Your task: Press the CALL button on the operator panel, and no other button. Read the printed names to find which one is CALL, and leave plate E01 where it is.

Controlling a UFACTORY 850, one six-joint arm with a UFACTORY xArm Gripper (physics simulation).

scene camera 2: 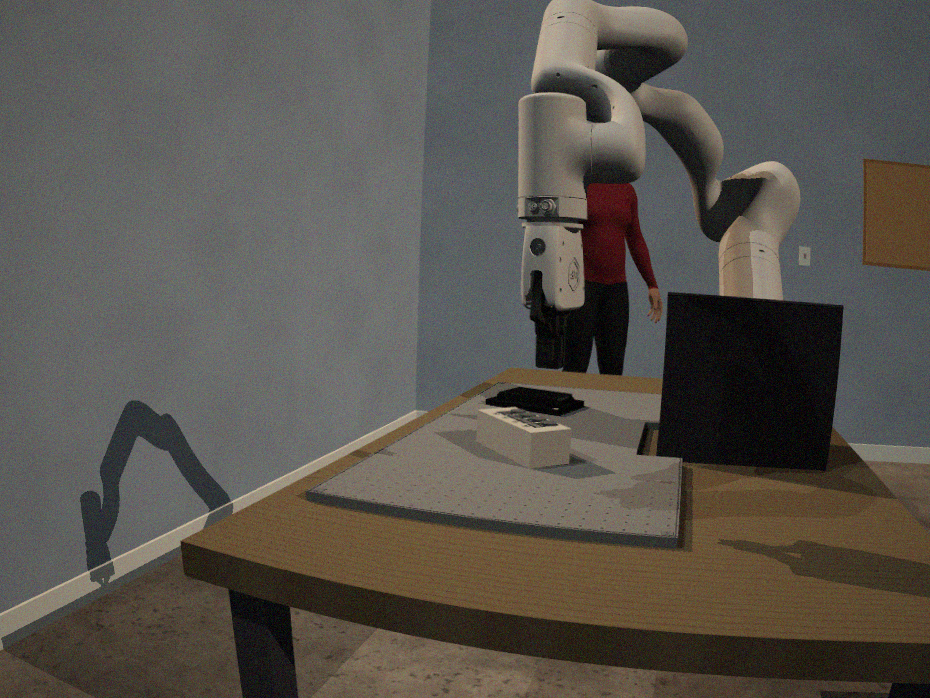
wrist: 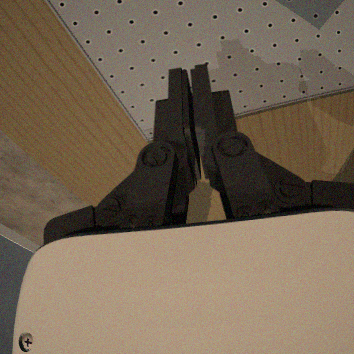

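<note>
A white box with dark markings on its sloping top stands on the grey perforated board. It looks like the operator panel, but the printed names are too small to read, so I cannot tell which button is CALL. A low black object lies on the board behind it; I cannot tell whether this is plate E01. My gripper is shut and empty, pointing down. It hangs above the board, higher than the box and the black object. The box does not show in the wrist view.
A large upright black panel stands on the wooden table at the right, in front of the arm's base. A person in a red top stands behind the table. A wall runs along the left side.
</note>
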